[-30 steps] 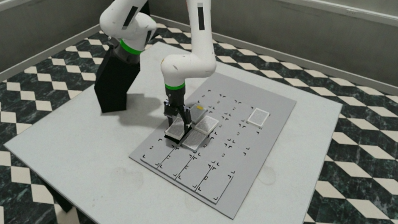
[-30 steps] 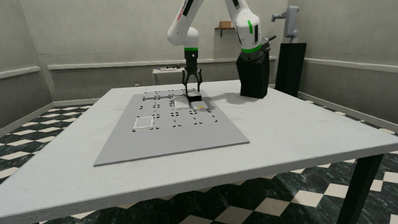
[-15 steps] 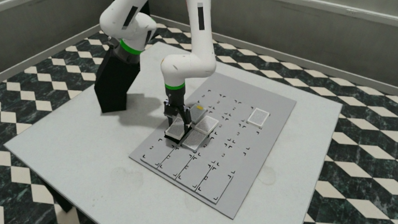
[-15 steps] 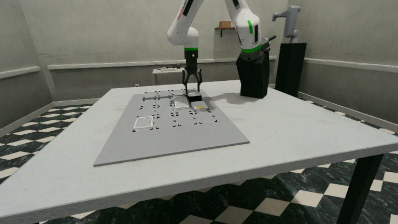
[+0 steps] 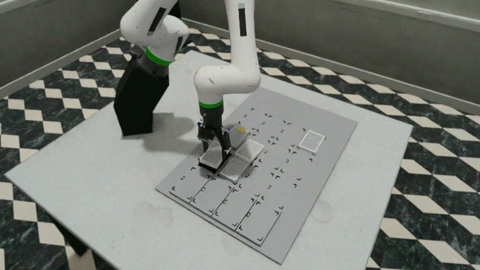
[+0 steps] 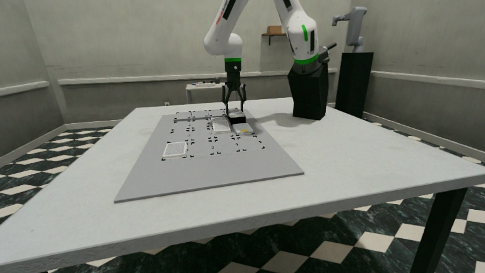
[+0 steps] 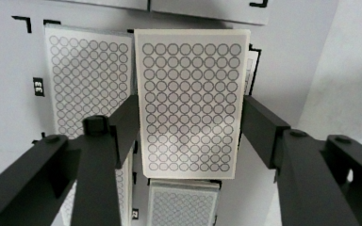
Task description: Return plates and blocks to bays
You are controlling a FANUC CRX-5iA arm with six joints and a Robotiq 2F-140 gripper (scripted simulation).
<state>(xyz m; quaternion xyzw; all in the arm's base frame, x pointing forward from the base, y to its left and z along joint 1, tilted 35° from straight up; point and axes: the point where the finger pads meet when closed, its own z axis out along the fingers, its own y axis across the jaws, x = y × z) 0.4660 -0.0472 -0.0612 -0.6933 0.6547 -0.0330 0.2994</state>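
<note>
My hand is 10 mm past the black deep-well block, 10 mm to the right of it and 50 mm above it. From my hand the other things lie so: 384-well plate 290 mm ahead, 350 mm to the left, 60 mm below; lid 20 mm behind, 170 mm to the left, 60 mm below.
</note>
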